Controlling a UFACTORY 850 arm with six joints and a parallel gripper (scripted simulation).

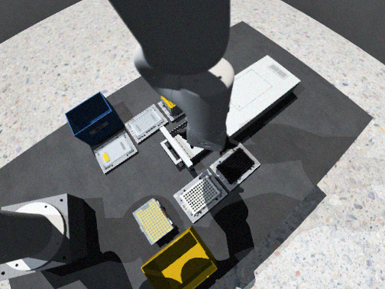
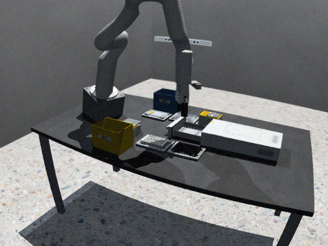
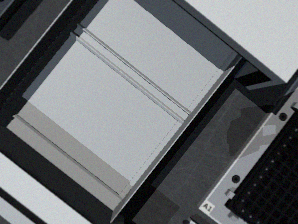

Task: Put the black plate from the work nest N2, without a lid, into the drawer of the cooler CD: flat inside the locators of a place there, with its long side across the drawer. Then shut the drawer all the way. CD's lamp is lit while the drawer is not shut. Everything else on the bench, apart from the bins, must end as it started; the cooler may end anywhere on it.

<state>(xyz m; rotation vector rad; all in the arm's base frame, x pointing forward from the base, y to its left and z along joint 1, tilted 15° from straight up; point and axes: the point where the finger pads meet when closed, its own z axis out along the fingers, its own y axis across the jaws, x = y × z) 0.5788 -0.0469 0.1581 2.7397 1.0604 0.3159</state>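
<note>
Right now the black plate is 150 mm below my hand, 80 mm to the right of it and 80 mm ahead of it. From my hand the other things lie so: drawer (130 mm below, 100 mm to the left, 20 mm ahead); then white plate (150 mm below, 100 mm to the right, 90 mm behind); then white cooler (170 mm ahead, 130 mm below, 120 mm to the left).
</note>
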